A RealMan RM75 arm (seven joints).
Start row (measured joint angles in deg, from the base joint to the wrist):
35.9 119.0 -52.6 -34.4 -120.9 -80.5 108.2
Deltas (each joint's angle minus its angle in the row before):
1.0 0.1 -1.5 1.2 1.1 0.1 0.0
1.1 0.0 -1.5 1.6 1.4 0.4 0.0
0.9 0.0 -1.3 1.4 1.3 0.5 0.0
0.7 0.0 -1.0 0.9 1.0 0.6 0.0
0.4 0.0 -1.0 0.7 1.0 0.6 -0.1
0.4 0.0 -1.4 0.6 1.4 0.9 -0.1
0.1 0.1 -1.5 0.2 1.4 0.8 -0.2
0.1 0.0 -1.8 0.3 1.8 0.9 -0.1
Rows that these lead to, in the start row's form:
36.9 119.1 -54.1 -33.2 -119.8 -80.4 108.2
38.0 119.1 -55.6 -31.6 -118.4 -80.0 108.2
38.9 119.1 -56.9 -30.2 -117.1 -79.5 108.2
39.6 119.1 -57.9 -29.3 -116.1 -78.9 108.2
40.0 119.1 -58.9 -28.6 -115.1 -78.3 108.1
40.4 119.1 -60.3 -28.0 -113.7 -77.4 108.0
40.5 119.2 -61.8 -27.8 -112.3 -76.6 107.8
40.6 119.2 -63.6 -27.5 -110.5 -75.7 107.7

